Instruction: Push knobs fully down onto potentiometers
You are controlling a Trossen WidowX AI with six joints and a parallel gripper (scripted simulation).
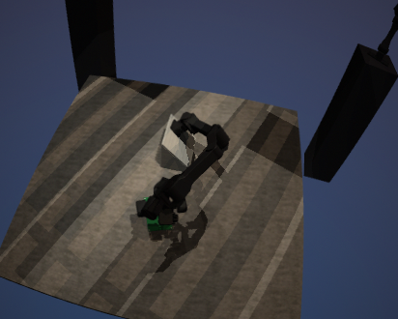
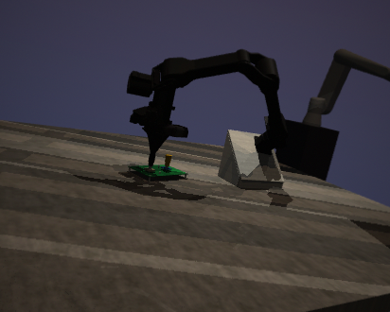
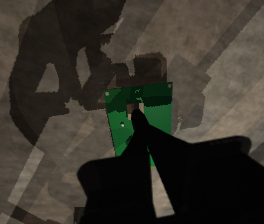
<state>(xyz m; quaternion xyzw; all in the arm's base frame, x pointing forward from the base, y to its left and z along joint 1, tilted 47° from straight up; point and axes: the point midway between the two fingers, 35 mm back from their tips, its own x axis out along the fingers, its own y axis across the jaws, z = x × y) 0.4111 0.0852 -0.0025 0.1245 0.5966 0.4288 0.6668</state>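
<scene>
Now: the black knob 2 cm below my gripper tip. The rest, counted from my gripper tip: yellow knob: 6 cm behind, 3 cm to the right, 2 cm below.
</scene>
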